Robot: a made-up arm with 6 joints. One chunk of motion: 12 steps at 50 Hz.
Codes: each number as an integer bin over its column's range. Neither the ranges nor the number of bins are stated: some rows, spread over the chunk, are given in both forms.
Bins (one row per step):
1: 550 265 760 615 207 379
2: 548 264 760 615 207 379
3: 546 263 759 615 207 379
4: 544 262 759 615 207 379
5: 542 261 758 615 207 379
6: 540 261 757 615 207 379
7: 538 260 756 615 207 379
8: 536 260 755 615 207 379
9: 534 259 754 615 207 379
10: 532 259 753 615 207 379
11: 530 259 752 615 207 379
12: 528 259 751 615 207 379
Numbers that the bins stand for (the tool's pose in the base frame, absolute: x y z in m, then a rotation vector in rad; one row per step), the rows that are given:
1: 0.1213 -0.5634 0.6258 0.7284 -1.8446 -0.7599
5: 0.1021 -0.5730 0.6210 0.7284 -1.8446 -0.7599
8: 0.0877 -0.5754 0.6138 0.7284 -1.8446 -0.7599
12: 0.0685 -0.5778 0.6042 0.7284 -1.8446 -0.7599
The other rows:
2: 0.1165 -0.5658 0.6258 0.7284 -1.8446 -0.7599
3: 0.1117 -0.5682 0.6234 0.7284 -1.8446 -0.7599
4: 0.1069 -0.5706 0.6234 0.7284 -1.8446 -0.7599
6: 0.0973 -0.5730 0.6186 0.7284 -1.8446 -0.7599
7: 0.0925 -0.5754 0.6162 0.7284 -1.8446 -0.7599
9: 0.0829 -0.5778 0.6114 0.7284 -1.8446 -0.7599
10: 0.0781 -0.5778 0.6090 0.7284 -1.8446 -0.7599
11: 0.0733 -0.5778 0.6066 0.7284 -1.8446 -0.7599

